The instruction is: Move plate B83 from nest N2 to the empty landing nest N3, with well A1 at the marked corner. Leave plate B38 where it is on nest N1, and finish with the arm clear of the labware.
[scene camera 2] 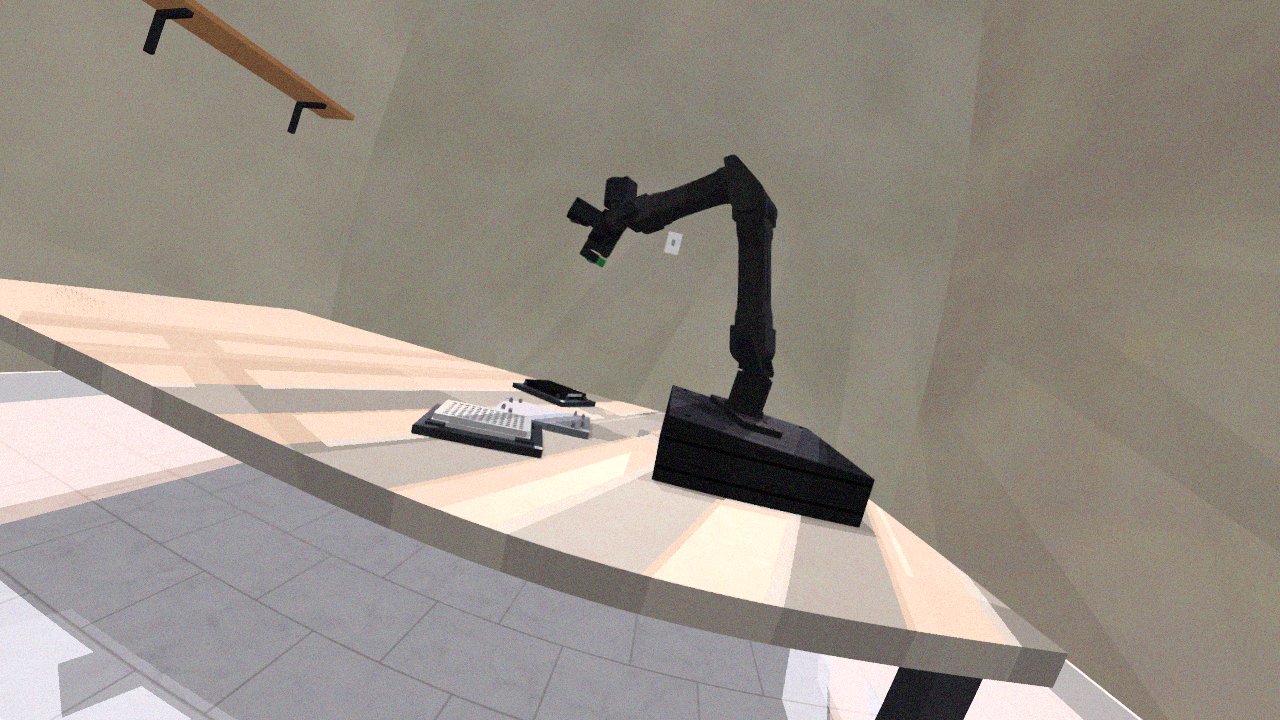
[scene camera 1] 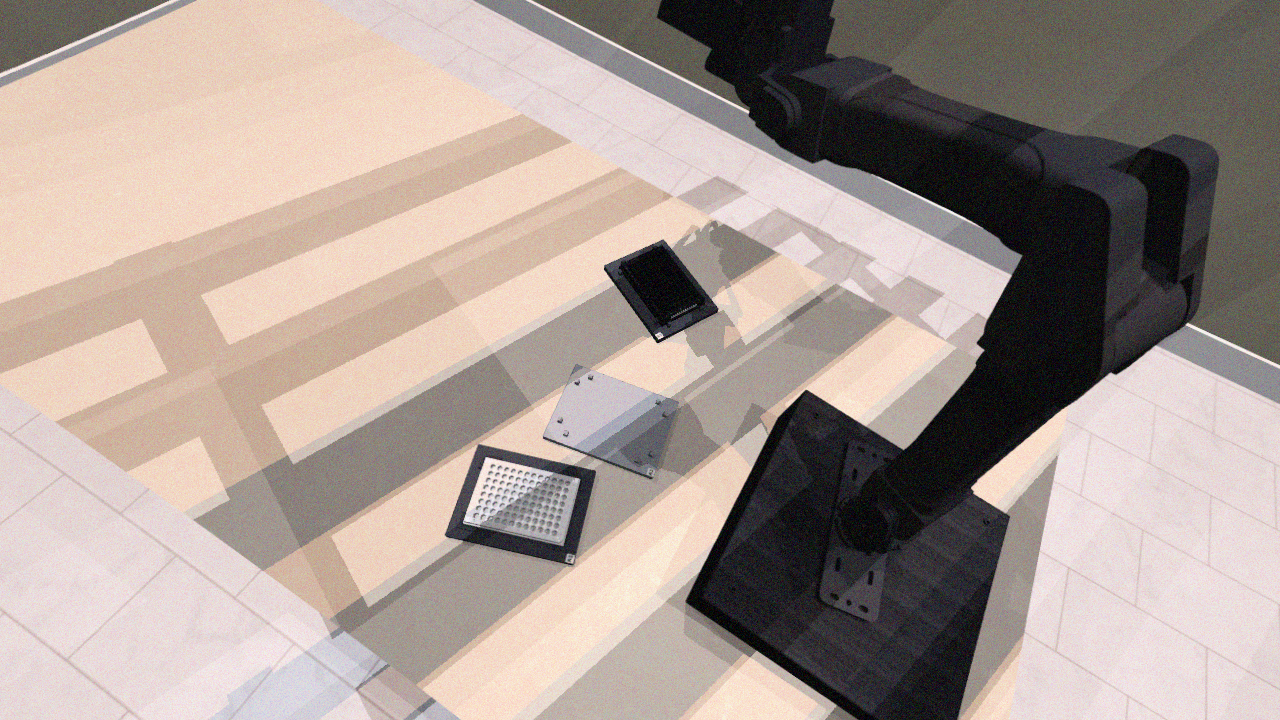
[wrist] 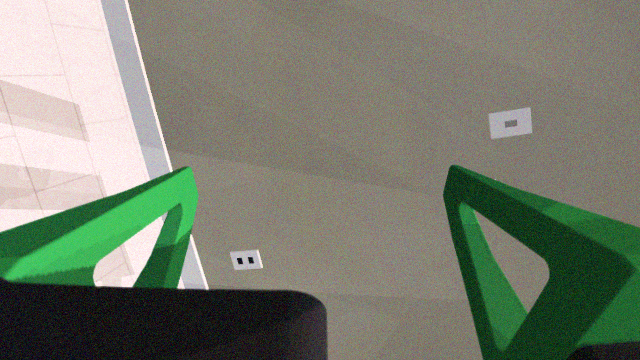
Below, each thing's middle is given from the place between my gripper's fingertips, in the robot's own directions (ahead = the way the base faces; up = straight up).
I see my gripper 390 mm to the right of the grey nest (scene camera 1: 600, 416) and 390 mm above it.
